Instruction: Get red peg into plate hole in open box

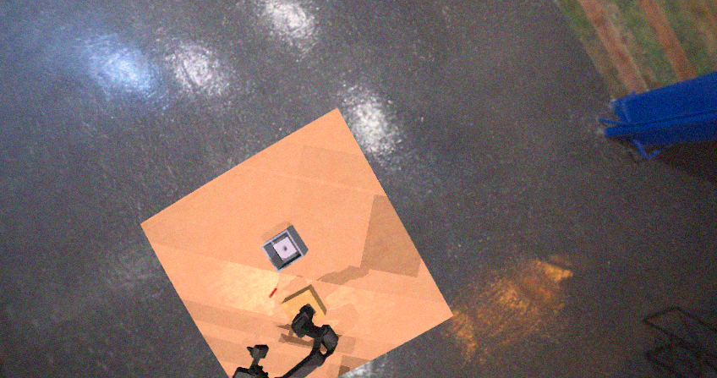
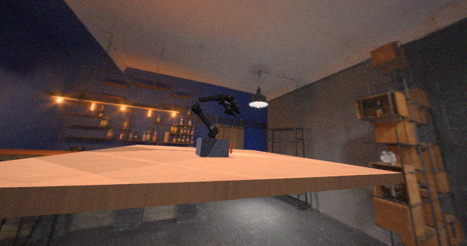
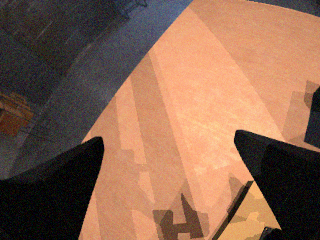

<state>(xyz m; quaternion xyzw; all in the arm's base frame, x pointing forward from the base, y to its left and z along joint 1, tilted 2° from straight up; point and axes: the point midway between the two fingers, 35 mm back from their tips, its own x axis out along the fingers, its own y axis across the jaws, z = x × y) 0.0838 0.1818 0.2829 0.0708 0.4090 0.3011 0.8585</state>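
My gripper tip is now 29 cm above the red peg, 10 cm to the left of it and 9 cm short of it. Round my gripper tip: grey plate 31 cm to the right, 28 cm below, 24 cm ahead; dark grey box 31 cm to the right, 30 cm below, 24 cm ahead.
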